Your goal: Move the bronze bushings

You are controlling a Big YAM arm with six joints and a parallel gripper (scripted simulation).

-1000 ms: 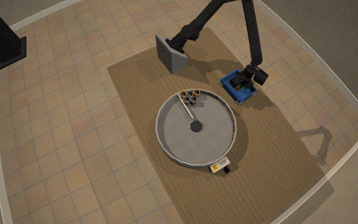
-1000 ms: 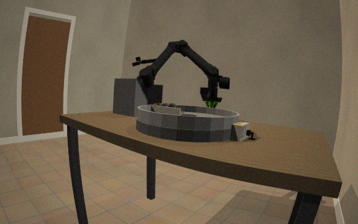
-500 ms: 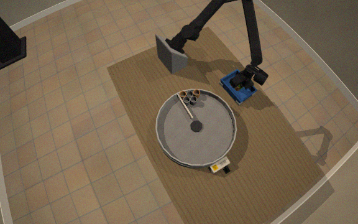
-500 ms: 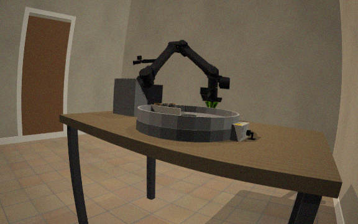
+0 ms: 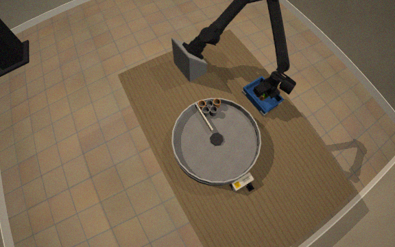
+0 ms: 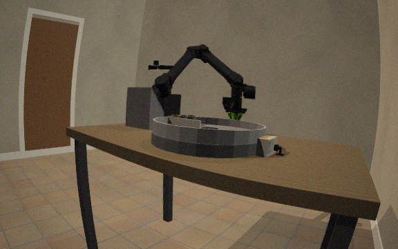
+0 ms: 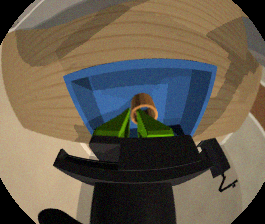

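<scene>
The blue crate is 2 cm behind my hand and 1 cm below it. From my hand the other things lie so: grey turntable (36 cm to the right, 10 cm ahead, 1 cm above).
</scene>
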